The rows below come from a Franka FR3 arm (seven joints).
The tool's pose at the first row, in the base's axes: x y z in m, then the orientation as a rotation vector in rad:
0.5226, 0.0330, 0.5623, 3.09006, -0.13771, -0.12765
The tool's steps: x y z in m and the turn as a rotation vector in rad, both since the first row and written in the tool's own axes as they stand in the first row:
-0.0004, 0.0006, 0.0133, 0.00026, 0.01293, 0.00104
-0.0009, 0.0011, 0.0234, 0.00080, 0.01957, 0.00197
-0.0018, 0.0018, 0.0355, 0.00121, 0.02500, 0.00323
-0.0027, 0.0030, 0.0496, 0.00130, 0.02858, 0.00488
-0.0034, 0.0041, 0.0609, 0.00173, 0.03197, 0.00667
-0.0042, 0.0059, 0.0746, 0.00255, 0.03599, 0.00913
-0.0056, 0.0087, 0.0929, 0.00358, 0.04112, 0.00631
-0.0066, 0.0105, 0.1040, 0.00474, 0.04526, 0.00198
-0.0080, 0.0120, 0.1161, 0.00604, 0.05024, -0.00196
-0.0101, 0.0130, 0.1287, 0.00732, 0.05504, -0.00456
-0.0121, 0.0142, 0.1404, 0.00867, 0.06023, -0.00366
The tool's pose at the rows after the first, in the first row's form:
0.5210, 0.0319, 0.5491, 3.09041, -0.13886, -0.10760
0.5196, 0.0310, 0.5391, 3.09091, -0.14010, -0.09728
0.5177, 0.0299, 0.5272, 3.09120, -0.14188, -0.08882
0.5155, 0.0282, 0.5133, 3.09110, -0.14430, -0.08321
0.5137, 0.0267, 0.5021, 3.09132, -0.14697, -0.07789
0.5116, 0.0244, 0.4887, 3.09184, -0.15070, -0.07154
0.5085, 0.0209, 0.4707, 3.09314, -0.14627, -0.06365
0.5064, 0.0188, 0.4598, 3.09473, -0.13955, -0.05735
0.5038, 0.0169, 0.4480, 3.09638, -0.13340, -0.04971
0.5006, 0.0156, 0.4356, 3.09784, -0.12933, -0.04230
0.4975, 0.0141, 0.4242, 3.09896, -0.13066, -0.03415

